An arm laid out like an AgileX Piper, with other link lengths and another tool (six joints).
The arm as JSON. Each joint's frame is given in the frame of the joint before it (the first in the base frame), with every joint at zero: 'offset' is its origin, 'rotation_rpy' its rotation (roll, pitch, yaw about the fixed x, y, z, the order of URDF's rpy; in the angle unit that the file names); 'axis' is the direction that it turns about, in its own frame. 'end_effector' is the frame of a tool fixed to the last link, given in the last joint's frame.
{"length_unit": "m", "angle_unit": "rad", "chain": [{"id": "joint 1", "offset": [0.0, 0.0, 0.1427], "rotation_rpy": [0.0, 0.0, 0.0], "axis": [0.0, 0.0, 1.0]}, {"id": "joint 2", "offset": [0.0, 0.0, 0.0], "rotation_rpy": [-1.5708, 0.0, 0.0], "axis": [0.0, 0.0, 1.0]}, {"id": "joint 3", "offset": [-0.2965, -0.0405, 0.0], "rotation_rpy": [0.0, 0.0, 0.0], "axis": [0.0, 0.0, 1.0]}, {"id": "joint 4", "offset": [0.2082, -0.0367, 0.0], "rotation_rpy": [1.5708, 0.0, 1.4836], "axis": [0.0, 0.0, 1.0]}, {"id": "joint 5", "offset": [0.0, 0.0, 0.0], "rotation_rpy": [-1.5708, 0.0, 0.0], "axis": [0.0, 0.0, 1.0]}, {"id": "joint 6", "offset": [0.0, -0.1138, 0.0], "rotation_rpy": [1.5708, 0.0, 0.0], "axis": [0.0, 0.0, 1.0]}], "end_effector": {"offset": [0.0, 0.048, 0.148], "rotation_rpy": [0.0, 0.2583, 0.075]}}
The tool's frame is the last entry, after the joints.
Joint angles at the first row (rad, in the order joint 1, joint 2, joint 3, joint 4, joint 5, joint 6):
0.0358 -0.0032 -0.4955 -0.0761 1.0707 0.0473
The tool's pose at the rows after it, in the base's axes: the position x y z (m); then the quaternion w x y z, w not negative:
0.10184 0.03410 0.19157 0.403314 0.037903 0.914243 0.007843
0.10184 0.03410 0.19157 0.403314 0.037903 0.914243 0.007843
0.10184 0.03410 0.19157 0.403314 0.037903 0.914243 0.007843
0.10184 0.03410 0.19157 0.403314 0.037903 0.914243 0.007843
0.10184 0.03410 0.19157 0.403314 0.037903 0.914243 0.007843
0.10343 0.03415 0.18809 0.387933 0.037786 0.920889 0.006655
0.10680 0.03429 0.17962 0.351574 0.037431 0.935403 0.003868
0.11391 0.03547 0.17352 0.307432 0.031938 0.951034 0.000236
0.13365 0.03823 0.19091 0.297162 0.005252 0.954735 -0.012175
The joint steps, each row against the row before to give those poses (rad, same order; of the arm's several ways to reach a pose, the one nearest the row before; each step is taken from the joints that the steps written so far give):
0.0000 0.0000 0.0000 0.0000 0.0000 0.0000
0.0000 0.0000 0.0000 0.0000 0.0000 0.0000
0.0000 0.0000 0.0000 0.0000 0.0000 0.0000
0.0000 0.0000 0.0000 0.0000 0.0000 0.0000
0.0000 0.0000 0.0000 0.0000 0.0000 0.0000
0.0001 0.0337 0.0000 0.0000 0.0000 0.0000
-0.0001 0.0787 0.0008 0.0000 -0.0011 0.0000
0.0043 0.1213 -0.0096 0.0011 -0.0179 -0.0055
0.0031 0.1455 -0.0636 0.0045 -0.0613 -0.0539

